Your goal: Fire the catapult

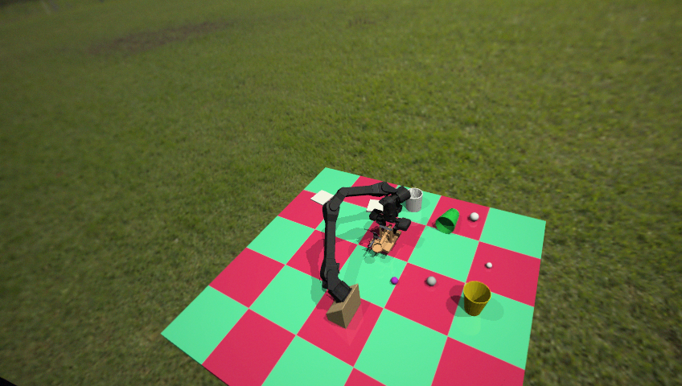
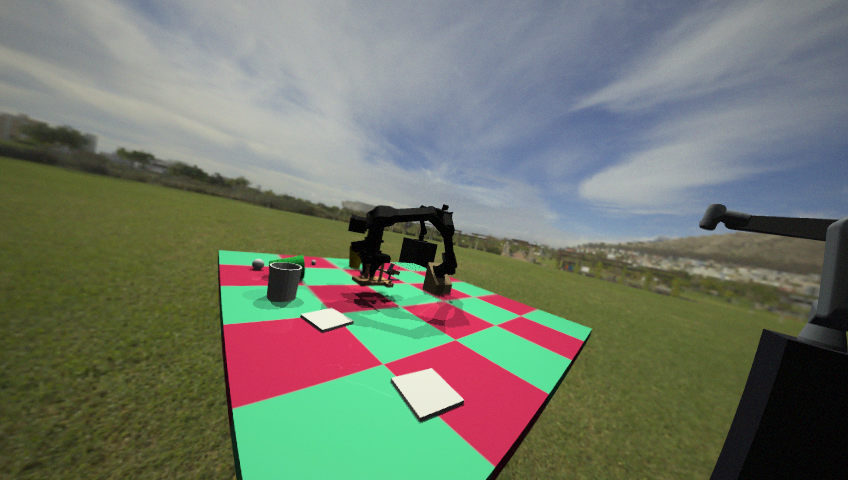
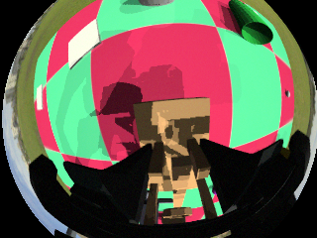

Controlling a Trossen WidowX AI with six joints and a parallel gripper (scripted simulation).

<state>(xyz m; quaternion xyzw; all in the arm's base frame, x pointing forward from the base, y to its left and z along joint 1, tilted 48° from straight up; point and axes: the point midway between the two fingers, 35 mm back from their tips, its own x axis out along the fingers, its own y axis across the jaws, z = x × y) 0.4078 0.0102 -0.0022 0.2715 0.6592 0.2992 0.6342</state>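
My gripper tip is 20 cm past the purple ball, 12 cm to the left of it and 6 cm above it. Round my gripper tip: grey ball (13 cm behind, 26 cm to the right, 6 cm below); then wooden catapult (7 cm behind, 2 cm to the left, 2 cm above); then white mug (29 cm ahead, 5 cm below).
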